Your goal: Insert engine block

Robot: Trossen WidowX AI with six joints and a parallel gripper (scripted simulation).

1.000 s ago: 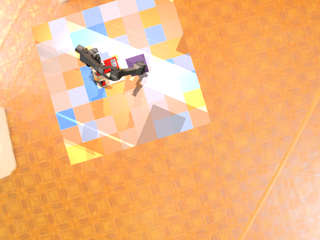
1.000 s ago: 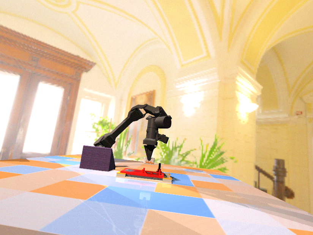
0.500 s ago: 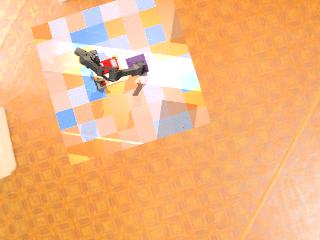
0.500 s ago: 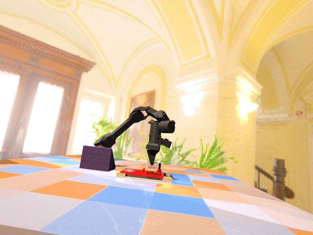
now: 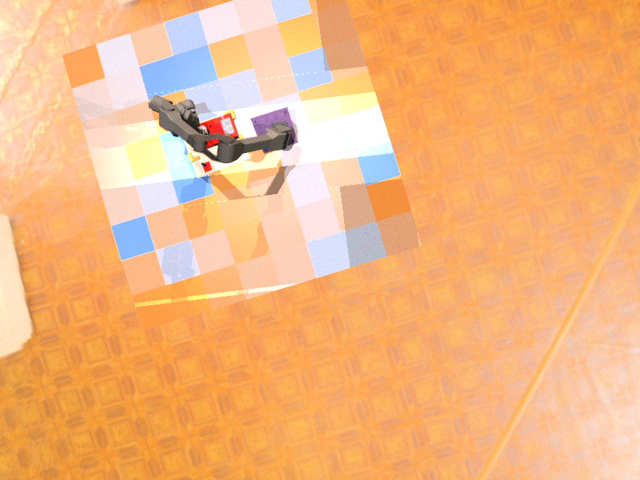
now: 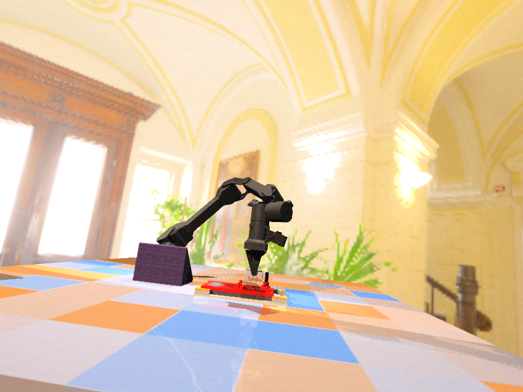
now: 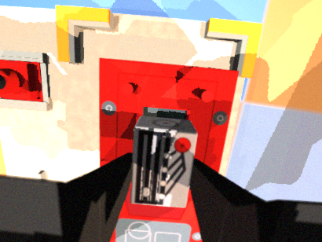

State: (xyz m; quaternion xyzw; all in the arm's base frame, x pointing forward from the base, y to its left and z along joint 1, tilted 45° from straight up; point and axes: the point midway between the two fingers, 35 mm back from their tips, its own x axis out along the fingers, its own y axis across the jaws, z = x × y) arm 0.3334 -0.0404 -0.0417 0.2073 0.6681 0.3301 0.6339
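My gripper tip is 1 cm above the grey engine block. Also, from my gripper tip: beige base plate 3 cm behind, 3 cm to the left, 5 cm below.
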